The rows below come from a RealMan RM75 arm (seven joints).
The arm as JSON. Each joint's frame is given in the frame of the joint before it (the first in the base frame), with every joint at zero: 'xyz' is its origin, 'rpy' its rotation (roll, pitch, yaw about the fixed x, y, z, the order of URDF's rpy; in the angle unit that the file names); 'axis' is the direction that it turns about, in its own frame. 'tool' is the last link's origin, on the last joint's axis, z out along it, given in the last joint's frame.
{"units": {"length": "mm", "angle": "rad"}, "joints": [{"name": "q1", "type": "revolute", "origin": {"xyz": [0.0, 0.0, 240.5], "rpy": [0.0, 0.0, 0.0]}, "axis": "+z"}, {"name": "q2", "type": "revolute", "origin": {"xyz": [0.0, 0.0, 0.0], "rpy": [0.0, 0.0, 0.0]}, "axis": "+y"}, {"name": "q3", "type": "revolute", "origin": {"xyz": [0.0, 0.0, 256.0], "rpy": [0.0, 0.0, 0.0]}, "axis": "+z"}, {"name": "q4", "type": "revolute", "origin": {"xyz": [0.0, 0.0, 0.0], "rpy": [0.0, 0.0, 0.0]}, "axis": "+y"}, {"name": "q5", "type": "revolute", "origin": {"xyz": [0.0, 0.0, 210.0], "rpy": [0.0, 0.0, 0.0]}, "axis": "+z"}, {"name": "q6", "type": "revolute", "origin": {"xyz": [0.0, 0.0, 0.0], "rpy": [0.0, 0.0, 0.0]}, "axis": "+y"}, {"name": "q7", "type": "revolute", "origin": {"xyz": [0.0, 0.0, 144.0], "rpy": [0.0, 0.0, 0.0]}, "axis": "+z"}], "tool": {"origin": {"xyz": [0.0, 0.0, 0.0], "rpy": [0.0, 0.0, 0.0]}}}
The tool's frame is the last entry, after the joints.
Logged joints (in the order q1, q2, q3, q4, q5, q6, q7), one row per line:
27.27 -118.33 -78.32 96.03 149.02 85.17 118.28
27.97 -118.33 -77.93 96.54 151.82 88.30 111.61
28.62 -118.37 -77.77 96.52 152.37 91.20 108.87
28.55 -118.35 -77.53 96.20 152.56 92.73 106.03
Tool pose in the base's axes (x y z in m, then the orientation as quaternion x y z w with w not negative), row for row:
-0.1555 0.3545 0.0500 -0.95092 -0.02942 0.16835 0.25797
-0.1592 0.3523 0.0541 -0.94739 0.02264 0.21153 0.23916
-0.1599 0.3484 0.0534 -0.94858 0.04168 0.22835 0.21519
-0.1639 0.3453 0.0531 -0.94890 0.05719 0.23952 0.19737
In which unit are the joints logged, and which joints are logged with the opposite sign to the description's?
The joints are logged in degrees. Opposite sign: q1, q3, q7.
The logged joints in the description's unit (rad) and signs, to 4 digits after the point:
-0.4760 -2.0652 1.3669 1.6760 2.6009 1.4865 -2.0644
-0.4882 -2.0652 1.3601 1.6849 2.6498 1.5411 -1.9480
-0.4995 -2.0659 1.3573 1.6846 2.6594 1.5917 -1.9001
-0.4983 -2.0656 1.3532 1.6790 2.6627 1.6184 -1.8506

